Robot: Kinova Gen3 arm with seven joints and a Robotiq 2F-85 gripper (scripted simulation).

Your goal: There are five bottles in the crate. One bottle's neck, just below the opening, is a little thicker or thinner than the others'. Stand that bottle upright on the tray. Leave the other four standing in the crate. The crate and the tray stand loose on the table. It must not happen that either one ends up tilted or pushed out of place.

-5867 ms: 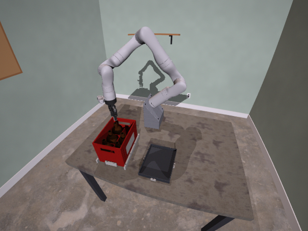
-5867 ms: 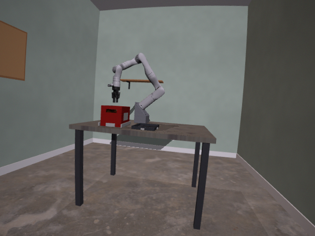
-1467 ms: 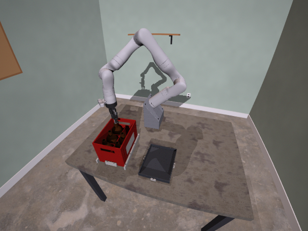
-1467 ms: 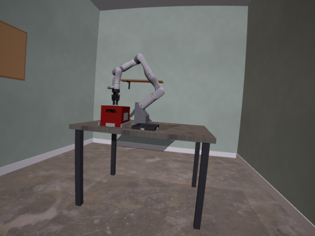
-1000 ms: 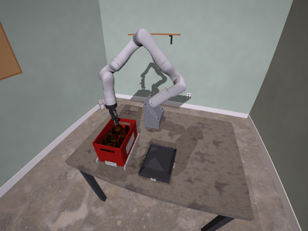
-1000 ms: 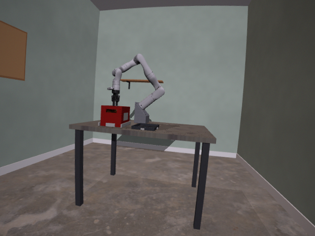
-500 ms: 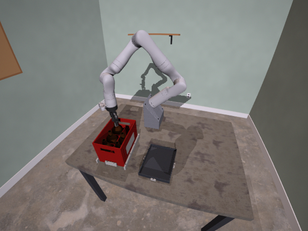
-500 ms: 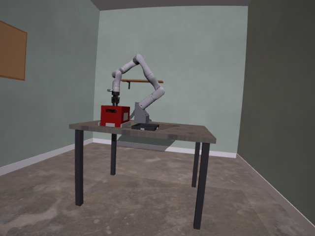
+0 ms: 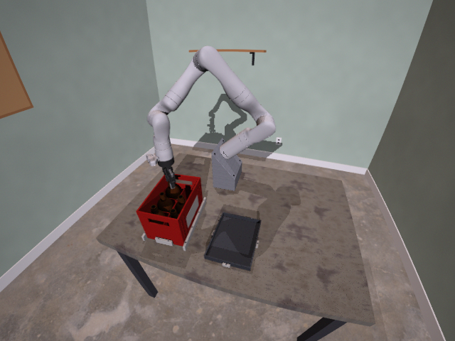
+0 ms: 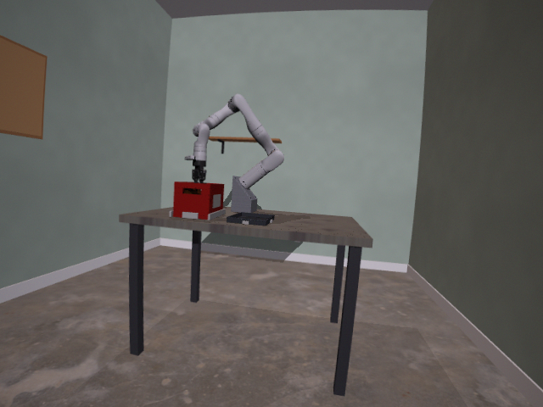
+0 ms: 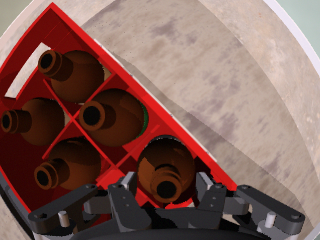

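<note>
Now: the crate 80 mm below my hand, 80 mm ahead of it and 60 mm to the left of it. Also, from my hand: dark tray: 360 mm to the left, 150 mm below, 110 mm ahead.
</note>
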